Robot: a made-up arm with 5 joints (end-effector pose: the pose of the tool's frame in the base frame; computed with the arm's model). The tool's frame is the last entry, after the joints. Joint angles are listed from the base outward.
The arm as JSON. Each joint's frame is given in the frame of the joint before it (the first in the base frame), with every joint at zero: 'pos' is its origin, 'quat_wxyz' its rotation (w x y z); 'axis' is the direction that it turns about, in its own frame. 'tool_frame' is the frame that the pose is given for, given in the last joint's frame.
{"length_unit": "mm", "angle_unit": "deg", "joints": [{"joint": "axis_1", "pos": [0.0, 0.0, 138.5], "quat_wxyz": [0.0, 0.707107, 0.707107, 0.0], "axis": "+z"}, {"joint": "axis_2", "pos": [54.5, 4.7, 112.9], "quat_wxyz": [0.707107, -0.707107, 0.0, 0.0], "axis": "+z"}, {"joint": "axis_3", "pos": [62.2, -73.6, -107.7], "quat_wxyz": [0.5, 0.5, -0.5, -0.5], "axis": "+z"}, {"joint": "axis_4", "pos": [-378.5, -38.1, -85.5], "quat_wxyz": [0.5, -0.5, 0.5, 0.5], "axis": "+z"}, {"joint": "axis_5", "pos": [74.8, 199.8, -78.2], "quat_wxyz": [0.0, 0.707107, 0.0, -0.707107], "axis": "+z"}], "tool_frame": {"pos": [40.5, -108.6, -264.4], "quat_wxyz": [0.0, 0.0, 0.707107, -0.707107]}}
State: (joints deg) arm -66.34 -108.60 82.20 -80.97 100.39
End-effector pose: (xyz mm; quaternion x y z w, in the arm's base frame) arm 211.9 -308.2 -207.4 0.1043 0.4987 -0.2767 0.8148
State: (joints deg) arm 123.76 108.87 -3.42 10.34 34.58
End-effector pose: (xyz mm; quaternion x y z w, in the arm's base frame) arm -422.8 609.9 229.2 0.2750 -0.7941 -0.5416 0.0234
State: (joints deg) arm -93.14 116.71 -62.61 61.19 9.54
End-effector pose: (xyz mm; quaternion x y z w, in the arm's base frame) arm 346.3 565.1 -137.5 -0.2673 -0.9470 -0.1561 0.0865
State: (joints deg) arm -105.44 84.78 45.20 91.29 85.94
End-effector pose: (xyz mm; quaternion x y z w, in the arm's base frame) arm 412.0 -684.9 23.1 0.6585 0.3659 -0.5609 0.3433
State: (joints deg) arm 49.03 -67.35 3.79 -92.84 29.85
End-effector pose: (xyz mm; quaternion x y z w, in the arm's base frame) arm -86.9 334.8 -371.1 -0.8986 0.3269 0.1588 0.2459
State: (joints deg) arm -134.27 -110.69 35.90 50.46 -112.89
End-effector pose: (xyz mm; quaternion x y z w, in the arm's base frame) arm 34.8 -736.3 -366.6 -0.8072 -0.2209 0.3686 0.4048
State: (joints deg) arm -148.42 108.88 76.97 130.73 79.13
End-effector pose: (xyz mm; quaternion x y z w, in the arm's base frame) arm 407.6 -596.1 -114.8 0.3777 0.5154 -0.7561 0.1413
